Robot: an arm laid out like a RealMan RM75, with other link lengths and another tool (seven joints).
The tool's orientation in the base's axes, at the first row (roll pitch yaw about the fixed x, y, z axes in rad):
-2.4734 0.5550 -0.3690
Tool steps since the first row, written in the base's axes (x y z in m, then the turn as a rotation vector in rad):
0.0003 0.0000 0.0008 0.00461 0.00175 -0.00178
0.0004 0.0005 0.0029 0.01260 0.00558 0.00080
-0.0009 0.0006 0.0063 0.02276 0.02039 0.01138
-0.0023 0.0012 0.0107 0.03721 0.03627 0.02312
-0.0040 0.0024 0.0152 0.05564 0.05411 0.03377
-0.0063 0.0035 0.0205 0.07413 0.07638 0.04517
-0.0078 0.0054 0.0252 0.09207 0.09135 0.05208
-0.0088 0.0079 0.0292 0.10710 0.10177 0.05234
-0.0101 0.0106 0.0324 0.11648 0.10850 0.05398
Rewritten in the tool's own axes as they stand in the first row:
-0.0002 -0.0006 -0.0006 0.00406 -0.00285 0.00171
-0.0014 -0.0021 -0.0016 0.00786 -0.01125 0.00148
-0.0042 -0.0032 -0.0036 0.00579 -0.03189 0.00354
-0.0078 -0.0050 -0.0059 0.00619 -0.05632 0.00491
-0.0119 -0.0071 -0.0077 0.00972 -0.08372 0.00778
-0.0169 -0.0092 -0.0101 0.01155 -0.11427 0.01337
-0.0211 -0.0120 -0.0116 0.01754 -0.13765 0.01673
-0.0248 -0.0151 -0.0123 0.02612 -0.15302 0.02169
-0.0283 -0.0176 -0.0123 0.03063 -0.16353 0.02397

